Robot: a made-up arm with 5 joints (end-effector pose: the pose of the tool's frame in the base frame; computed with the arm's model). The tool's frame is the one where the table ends.
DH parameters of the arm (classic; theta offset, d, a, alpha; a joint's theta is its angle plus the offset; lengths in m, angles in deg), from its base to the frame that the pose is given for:
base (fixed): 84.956 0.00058 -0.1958 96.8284
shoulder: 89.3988 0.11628 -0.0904 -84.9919
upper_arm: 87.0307 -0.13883 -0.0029 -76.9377
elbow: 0 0.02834 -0.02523 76.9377
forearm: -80.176 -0.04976 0.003 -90
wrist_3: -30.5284 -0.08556 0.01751 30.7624
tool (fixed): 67.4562 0.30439 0 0
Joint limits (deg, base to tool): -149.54..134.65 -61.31..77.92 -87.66..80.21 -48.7..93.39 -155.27..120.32
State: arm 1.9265 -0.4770 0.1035 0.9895 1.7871
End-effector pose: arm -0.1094 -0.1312 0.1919 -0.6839 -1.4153 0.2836
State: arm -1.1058 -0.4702 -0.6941 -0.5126 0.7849
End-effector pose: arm 0.1364 -0.2117 -0.0091 0.1978 0.2532 2.0124
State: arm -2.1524 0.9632 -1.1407 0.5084 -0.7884
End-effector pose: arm 0.2330 -0.4993 0.0412 0.9878 -0.0547 1.9998
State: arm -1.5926 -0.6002 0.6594 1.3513 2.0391
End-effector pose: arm -0.1395 -0.4192 -0.2212 1.4315 -0.9341 -0.8097
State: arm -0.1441 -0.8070 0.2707 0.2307 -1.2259
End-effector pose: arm -0.1426 -0.0278 -0.2273 -0.0112 -1.6514 -0.3218
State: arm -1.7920 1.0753 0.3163 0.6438 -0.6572
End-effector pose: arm 0.2752 -0.4525 -0.1112 -0.7201 1.6491 -1.9256
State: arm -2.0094 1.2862 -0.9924 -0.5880 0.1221
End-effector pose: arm 0.0879 -0.2528 0.0643 0.0505 -0.7307 -2.9775
